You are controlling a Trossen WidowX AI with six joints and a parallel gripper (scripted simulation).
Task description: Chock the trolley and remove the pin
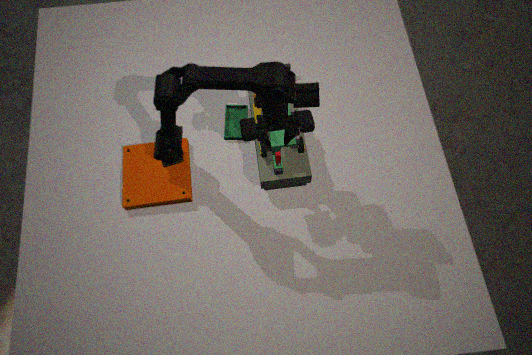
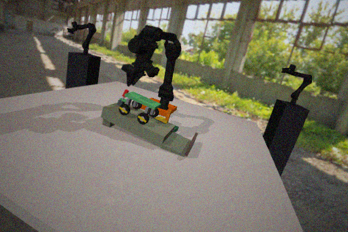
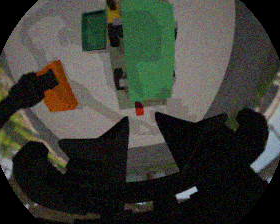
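Right now my gripper tip is 6 cm above the red-headed stop pin and 2 cm to the left of it. Also, from my gripper tip: yellow chock: 18 cm to the left, 11 cm below, 1 cm behind; then grey-green ramp: 15 cm below, 8 cm to the left, 3 cm ahead; then green trolley: 8 cm below, 7 cm to the left, 3 cm ahead.
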